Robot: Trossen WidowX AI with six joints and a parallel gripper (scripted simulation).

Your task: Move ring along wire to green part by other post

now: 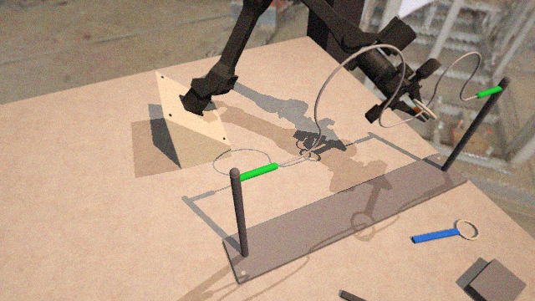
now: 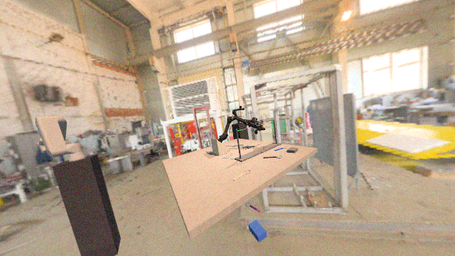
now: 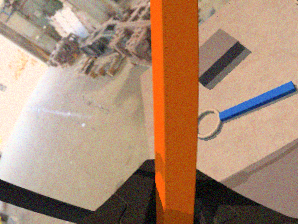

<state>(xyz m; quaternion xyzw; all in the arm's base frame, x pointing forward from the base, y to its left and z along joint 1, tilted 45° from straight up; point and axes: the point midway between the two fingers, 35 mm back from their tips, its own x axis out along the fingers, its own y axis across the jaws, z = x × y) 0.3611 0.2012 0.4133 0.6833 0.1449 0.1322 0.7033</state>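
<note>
My gripper tip is now 60 mm to the left of the orange-handled ring, 60 mm below it and 10 mm short of it. The rest, counted from my gripper tip: dark-handled ring (260 mm ahead, 250 mm to the right, 220 mm below); then blue-handled ring (220 mm below, 190 mm ahead, 10 mm to the left); then grey block (320 mm ahead, 210 mm below, 20 mm to the right).
</note>
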